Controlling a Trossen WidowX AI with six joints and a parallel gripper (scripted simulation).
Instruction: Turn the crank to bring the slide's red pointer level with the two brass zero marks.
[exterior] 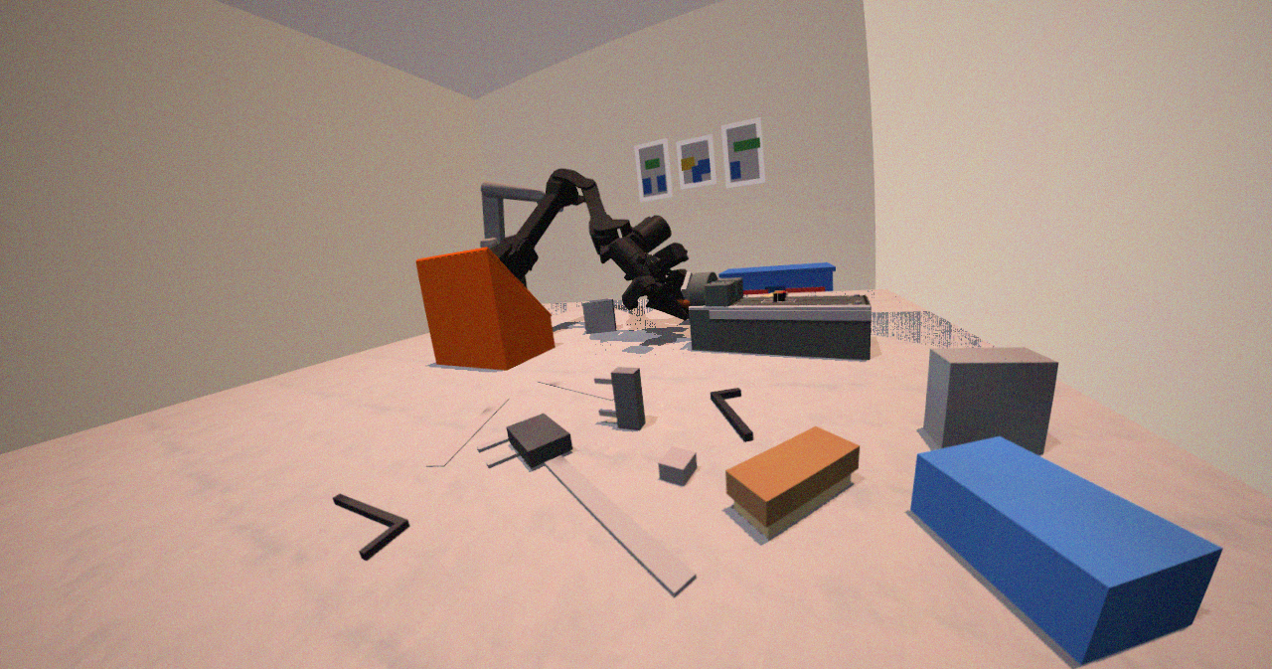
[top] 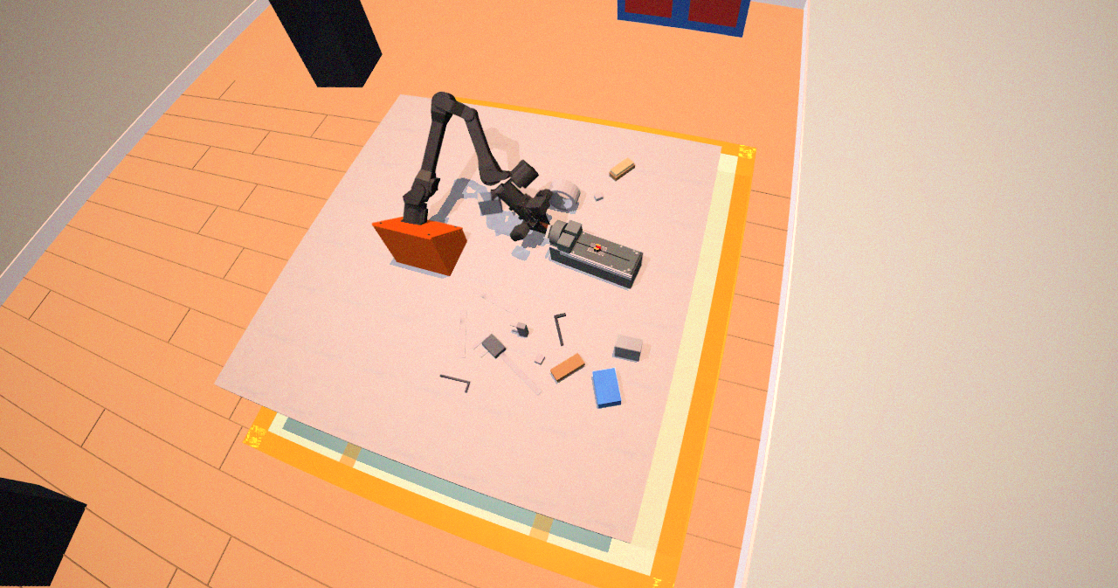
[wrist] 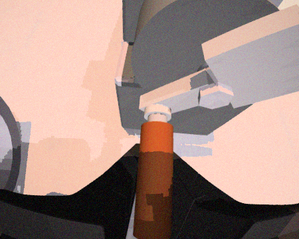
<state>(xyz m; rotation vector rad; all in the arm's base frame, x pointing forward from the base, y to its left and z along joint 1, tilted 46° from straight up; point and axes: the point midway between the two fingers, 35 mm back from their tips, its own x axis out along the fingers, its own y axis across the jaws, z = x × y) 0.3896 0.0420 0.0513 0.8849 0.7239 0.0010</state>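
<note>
Now: gripper tip 16 cm short of the red pointer, 6 cm to the left of it and 4 cm below it. Round my gripper tip: crank handle 2 cm behind, 1 cm to the left, 3 cm above; blue block 23 cm ahead, 45 cm to the right, 2 cm below.
</note>
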